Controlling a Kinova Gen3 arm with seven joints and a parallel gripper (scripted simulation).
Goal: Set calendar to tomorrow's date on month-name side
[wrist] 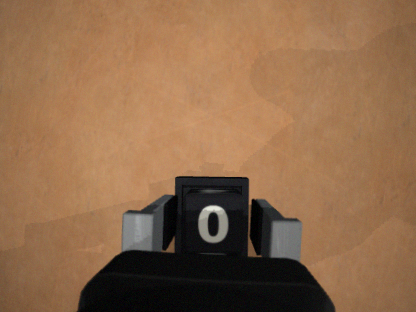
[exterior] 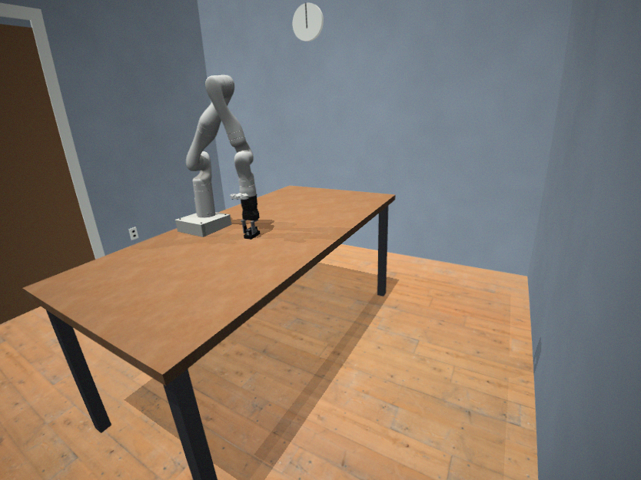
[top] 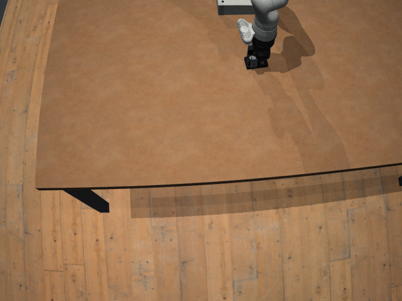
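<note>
My hand is 30 mm above the black tray and 20 mm to the right of it.
</note>
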